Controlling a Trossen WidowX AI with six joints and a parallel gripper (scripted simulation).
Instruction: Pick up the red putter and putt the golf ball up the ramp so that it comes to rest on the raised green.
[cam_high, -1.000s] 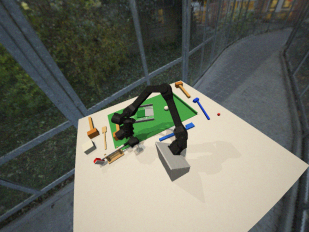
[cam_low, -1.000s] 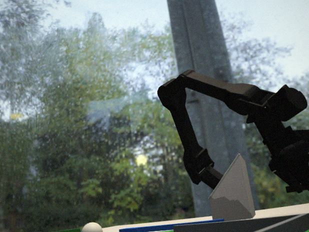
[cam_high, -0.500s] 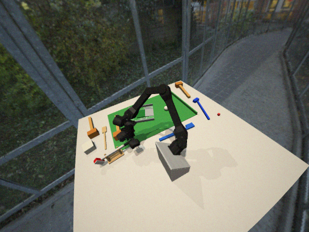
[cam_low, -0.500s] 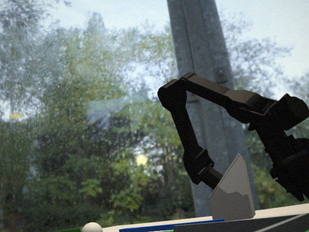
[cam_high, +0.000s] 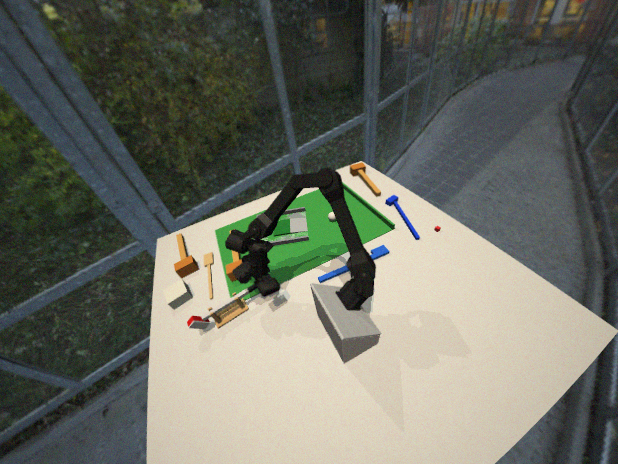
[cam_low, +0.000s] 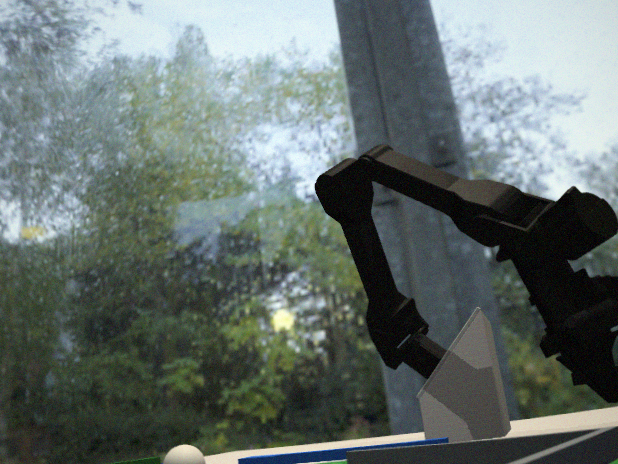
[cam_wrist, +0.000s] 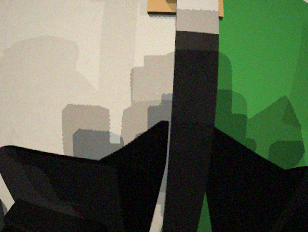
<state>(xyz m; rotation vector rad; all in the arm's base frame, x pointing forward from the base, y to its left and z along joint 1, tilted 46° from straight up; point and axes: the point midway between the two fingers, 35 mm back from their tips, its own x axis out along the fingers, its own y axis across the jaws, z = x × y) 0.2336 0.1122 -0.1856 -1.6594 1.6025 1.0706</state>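
My gripper tip is 20 mm past the tan rack and 130 mm to the right of it. Also, from my gripper tip: thin tan putter 230 mm ahead, 180 mm to the left, 30 mm below; then white block 160 mm ahead, 310 mm to the left, 10 mm below; then green mat 250 mm ahead, 250 mm to the right, 30 mm below.
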